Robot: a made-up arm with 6 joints. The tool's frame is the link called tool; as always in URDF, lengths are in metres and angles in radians.
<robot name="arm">
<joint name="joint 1" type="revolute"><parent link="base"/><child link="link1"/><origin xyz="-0.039 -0.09 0.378" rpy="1.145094 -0.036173 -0.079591"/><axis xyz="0 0 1"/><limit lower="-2.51" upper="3.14" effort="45" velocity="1"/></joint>
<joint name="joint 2" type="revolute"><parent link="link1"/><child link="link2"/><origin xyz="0.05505 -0.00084 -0.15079" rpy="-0.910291 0.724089 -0.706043"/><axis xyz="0 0 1"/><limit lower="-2.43" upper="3.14" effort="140" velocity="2.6"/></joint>
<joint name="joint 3" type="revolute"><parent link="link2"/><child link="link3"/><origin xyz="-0.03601 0.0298 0.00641" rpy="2.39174 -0.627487 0.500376"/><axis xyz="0 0 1"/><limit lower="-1.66" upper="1.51" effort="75" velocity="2.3"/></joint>
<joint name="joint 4" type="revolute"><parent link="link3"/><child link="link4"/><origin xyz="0.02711 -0.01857 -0.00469" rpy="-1.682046 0.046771 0.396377"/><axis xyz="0 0 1"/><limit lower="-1.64" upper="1.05" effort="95" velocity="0.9"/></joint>
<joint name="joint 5" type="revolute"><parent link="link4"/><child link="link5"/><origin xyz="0.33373 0.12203 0.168" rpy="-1.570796 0 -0.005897"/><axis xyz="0 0 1"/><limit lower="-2.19" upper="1.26" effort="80" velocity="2.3"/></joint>
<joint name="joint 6" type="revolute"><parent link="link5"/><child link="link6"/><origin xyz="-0.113 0.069 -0.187" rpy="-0.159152 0.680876 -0.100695"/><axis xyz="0 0 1"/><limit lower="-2.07" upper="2.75" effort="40" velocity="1.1"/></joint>
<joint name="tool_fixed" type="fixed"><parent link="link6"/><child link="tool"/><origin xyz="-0.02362 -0.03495 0.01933" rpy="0.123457 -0.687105 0"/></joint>
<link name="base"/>
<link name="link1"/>
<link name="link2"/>
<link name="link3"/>
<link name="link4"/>
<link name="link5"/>
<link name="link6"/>
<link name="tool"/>
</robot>
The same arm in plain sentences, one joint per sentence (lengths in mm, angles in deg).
The arm has six revolute joints in a row. What follows holds with every joint at zero, and every direction is one of the base frame's. Joint 1 sits 39.0 mm along -x and 90.0 mm along -y and 378.0 mm along +z from the base frame's origin and turns about the direction (-0.087298, -0.906678, 0.41269), from -143.81 to 179.91 deg. Joint 2 sits 68.0 mm along +x and 132.0 mm along +y and 61.0 mm along -z from joint 1 and turns about the direction (0.778374, -0.342288, 0.526282), from -139.23 to 179.91 deg. Joint 3 sits 16.0 mm along -x and 11.0 mm along +y and 43.0 mm along +z from joint 2 and turns about the direction (-0.0409, 0.110899, -0.99299), from -95.11 to 86.52 deg. Joint 4 sits 18.0 mm along +x and 27.0 mm along +y and 7.0 mm along +z from joint 3 and turns about -y, from -93.97 to 60.16 deg. Joint 5 sits 333.0 mm along +x and 168.0 mm along -y and 124.0 mm along +z from joint 4 and turns about +z, from -125.48 to 72.19 deg. Joint 6 sits 113.0 mm along -x and 69.0 mm along +y and 187.0 mm along -z from joint 5 and turns about the direction (0.634301, 0.0952, 0.767202), from -118.60 to 157.56 deg. The tool frame, which is the frame that the pose is given for, sits 6.0 mm along -x and 31.0 mm along -y and 34.0 mm along +z from joint 6; its axes are the base frame's turned by roll 0.00, pitch 0.00 and yaw 0.00 deg (as in URDF: about the fixed x, then y, then z).
